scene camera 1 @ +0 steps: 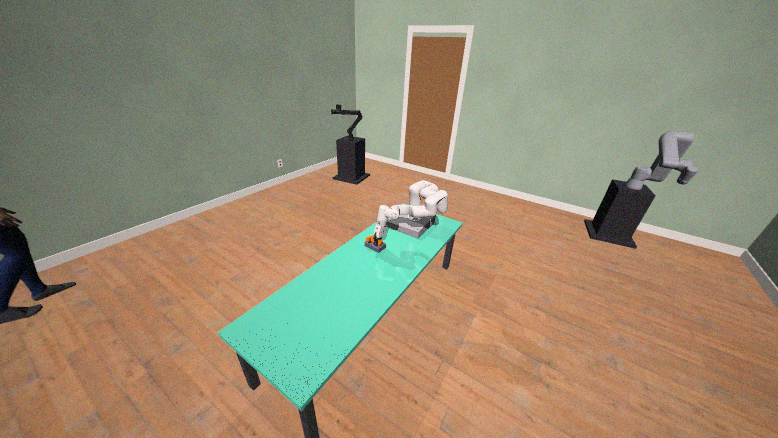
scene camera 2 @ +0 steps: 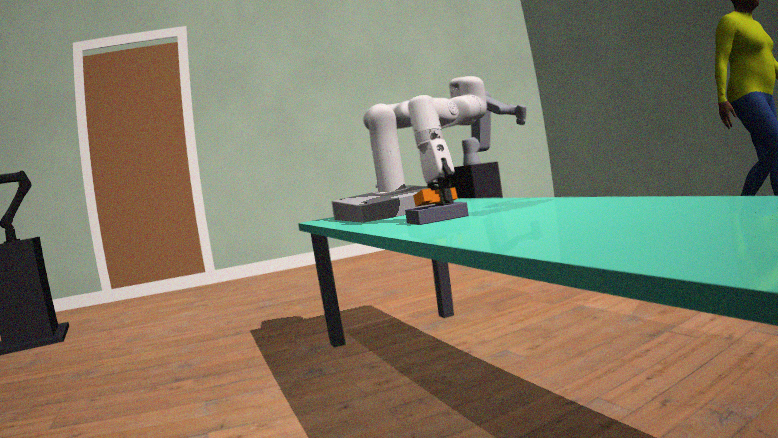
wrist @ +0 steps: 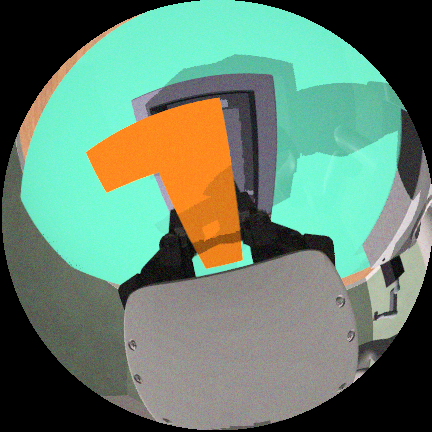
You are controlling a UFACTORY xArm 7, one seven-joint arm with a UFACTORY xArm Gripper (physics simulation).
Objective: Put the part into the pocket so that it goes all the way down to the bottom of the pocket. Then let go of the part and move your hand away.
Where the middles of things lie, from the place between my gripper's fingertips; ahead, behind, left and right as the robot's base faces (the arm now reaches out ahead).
Right now the dark grey pocket block (wrist: 247, 100) is 1 cm behind my hand, 2 cm to the right of it and 1 cm below it. Also, from my hand: orange part (wrist: 187, 144) (2 cm to the right, 3 cm above).
